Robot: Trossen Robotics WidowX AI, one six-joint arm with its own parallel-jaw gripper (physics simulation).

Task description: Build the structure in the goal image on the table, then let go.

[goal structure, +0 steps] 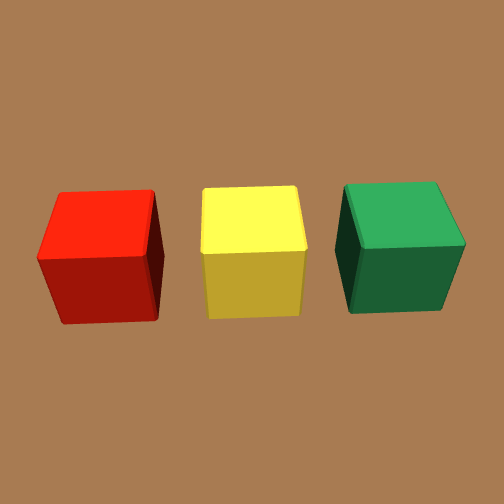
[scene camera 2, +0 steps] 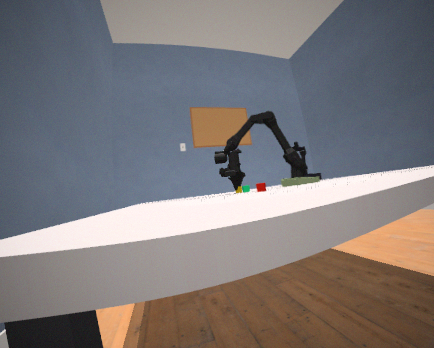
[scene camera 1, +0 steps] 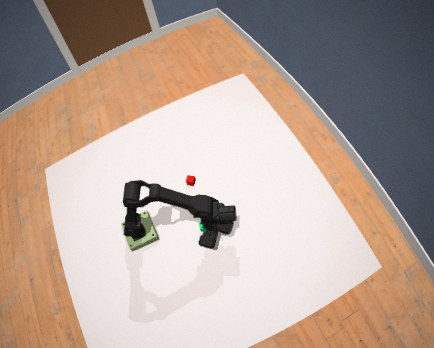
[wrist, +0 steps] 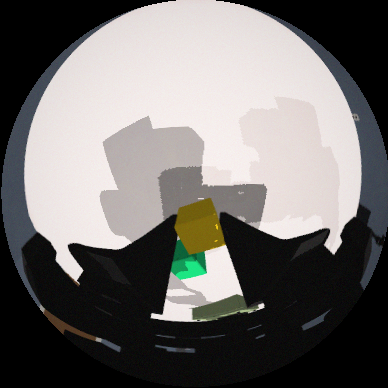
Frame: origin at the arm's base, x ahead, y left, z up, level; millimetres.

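Seen in the pictures: gripper, fingertip midpoint: (scene camera 2: 237, 190) (scene camera 1: 215, 231) (wrist: 198, 217); arm's base at its link origin: (scene camera 2: 298, 178) (scene camera 1: 138, 232) (wrist: 232, 315).
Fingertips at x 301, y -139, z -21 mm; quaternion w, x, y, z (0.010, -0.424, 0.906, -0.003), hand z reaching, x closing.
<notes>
Pixels of each thing's top centre, then the offset from my fingertips to it. Level surfaces: height alone.
- yellow cube at its top centre: (wrist: 201, 237) (scene camera 2: 238, 186) dz +19, dx -6, dy +3 mm
- green cube at its top centre: (wrist: 185, 269) (scene camera 2: 245, 185) dz +18, dx -30, dy +44 mm
- red cube at its top centre: (scene camera 2: 260, 183) (scene camera 1: 190, 178) dz +18, dx +8, dy +270 mm
- white table at its surface level: dz -15 mm
A yellow cube (scene camera 2: 239, 190) (wrist: 200, 231) is at table level between the fingertips of my gripper (scene camera 2: 237, 188) (wrist: 198, 217), which is shut on it. The arm hides the yellow cube in scene camera 1. A green cube (scene camera 1: 202, 227) (scene camera 2: 246, 188) (wrist: 190, 268) sits close beside the yellow cube, on the side toward the arm's base; whether the two touch I cannot tell. In scene camera 1 the green cube is mostly hidden under the arm. A red cube (scene camera 1: 190, 180) (scene camera 2: 261, 187) stands apart on the white table, away from the gripper.
The arm's pale green base plate (scene camera 1: 150, 231) (scene camera 2: 300, 181) (wrist: 220, 307) lies on the white table (scene camera 1: 280, 210) (scene camera 2: 150, 225). The forearm spans from the base to above the yellow and green cubes, passing between the red cube and the green cube in scene camera 1.
</notes>
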